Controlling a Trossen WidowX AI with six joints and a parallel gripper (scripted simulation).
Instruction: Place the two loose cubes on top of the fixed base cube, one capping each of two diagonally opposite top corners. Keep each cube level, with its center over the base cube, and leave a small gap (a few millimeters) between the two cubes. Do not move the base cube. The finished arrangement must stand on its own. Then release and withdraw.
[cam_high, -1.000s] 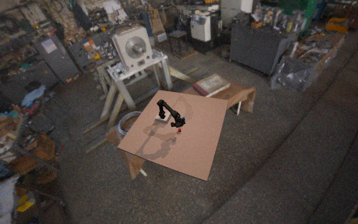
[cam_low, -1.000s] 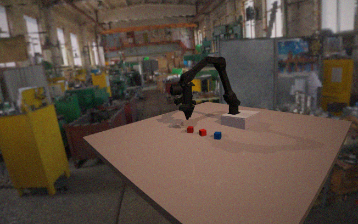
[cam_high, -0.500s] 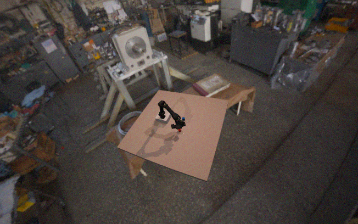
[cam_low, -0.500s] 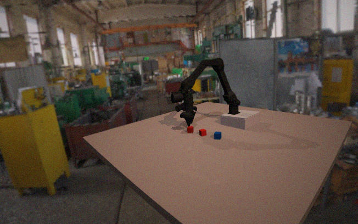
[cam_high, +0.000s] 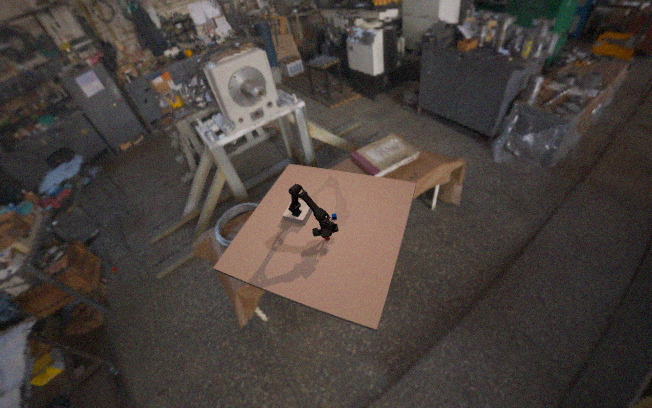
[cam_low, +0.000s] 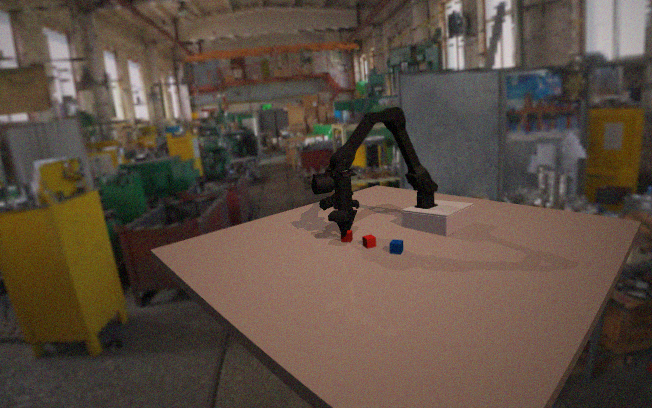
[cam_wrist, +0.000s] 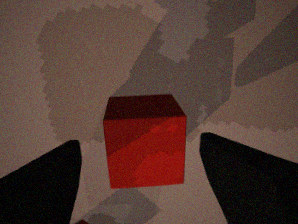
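Now: the blue cube 40 mm behind my gripper tip, 200 mm to the left of it and 10 mm below it.
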